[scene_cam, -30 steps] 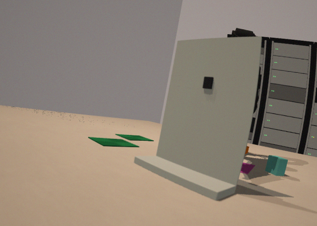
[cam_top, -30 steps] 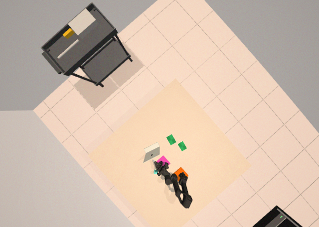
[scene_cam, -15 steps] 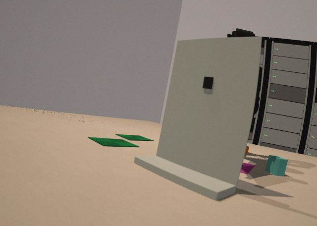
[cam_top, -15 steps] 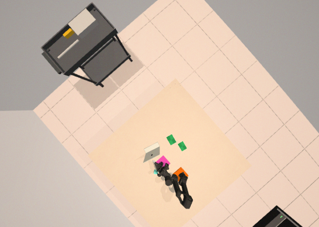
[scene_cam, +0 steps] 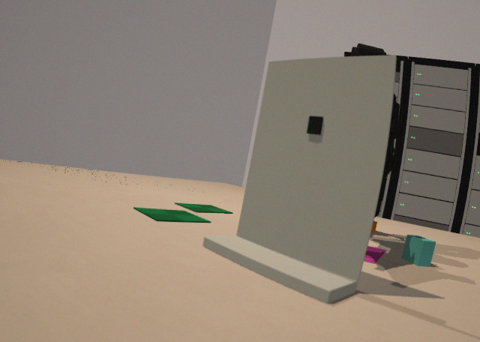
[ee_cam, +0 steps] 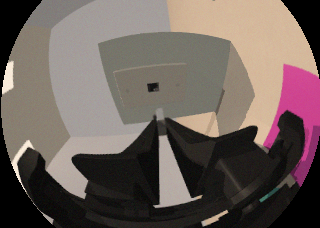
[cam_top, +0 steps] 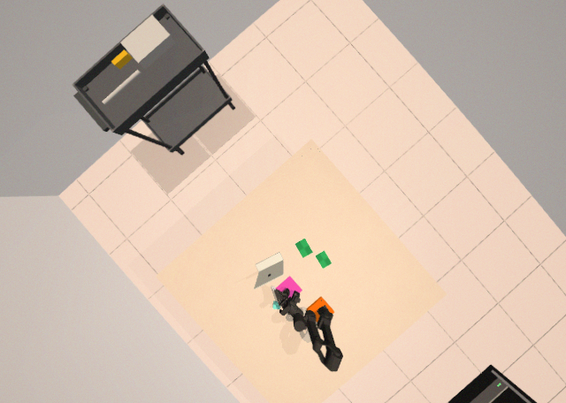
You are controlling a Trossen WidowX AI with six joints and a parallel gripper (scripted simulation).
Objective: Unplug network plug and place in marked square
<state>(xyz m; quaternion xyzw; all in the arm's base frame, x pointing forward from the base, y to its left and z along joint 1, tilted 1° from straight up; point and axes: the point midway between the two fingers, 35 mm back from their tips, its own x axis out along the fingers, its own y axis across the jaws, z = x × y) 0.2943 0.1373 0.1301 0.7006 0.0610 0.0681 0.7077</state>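
Now: the magenta marked square 11 cm behind my gripper tip, 3 cm to the right of it and 15 cm below it. Round my gripper tip: grey upright panel 9 cm ahead, 2 cm to the right, 5 cm below.
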